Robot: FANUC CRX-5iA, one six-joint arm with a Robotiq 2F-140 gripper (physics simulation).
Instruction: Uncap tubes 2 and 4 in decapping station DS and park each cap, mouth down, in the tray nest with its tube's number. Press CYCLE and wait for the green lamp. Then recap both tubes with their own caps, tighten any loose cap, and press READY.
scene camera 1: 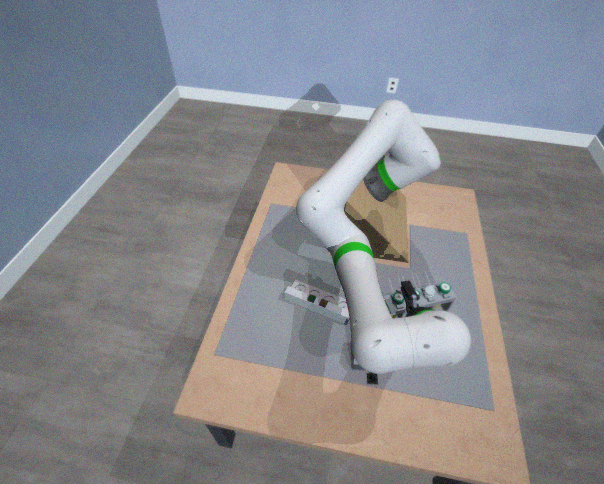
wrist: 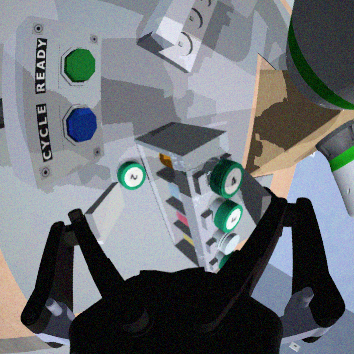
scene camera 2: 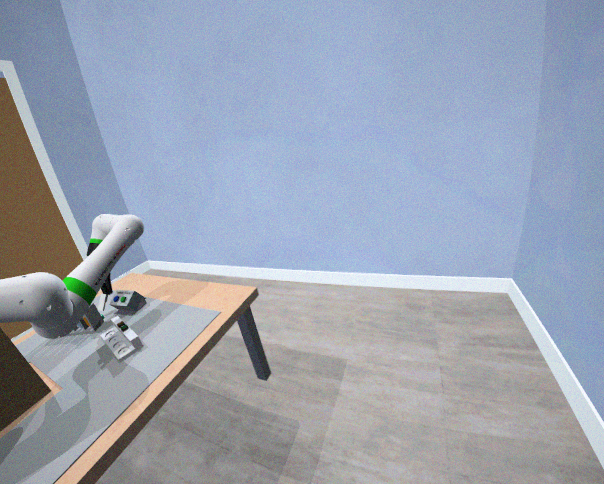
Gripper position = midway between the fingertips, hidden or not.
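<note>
Grey button box (wrist: 44, 96) visible. Gripper (wrist: 178, 187) visible.
</note>
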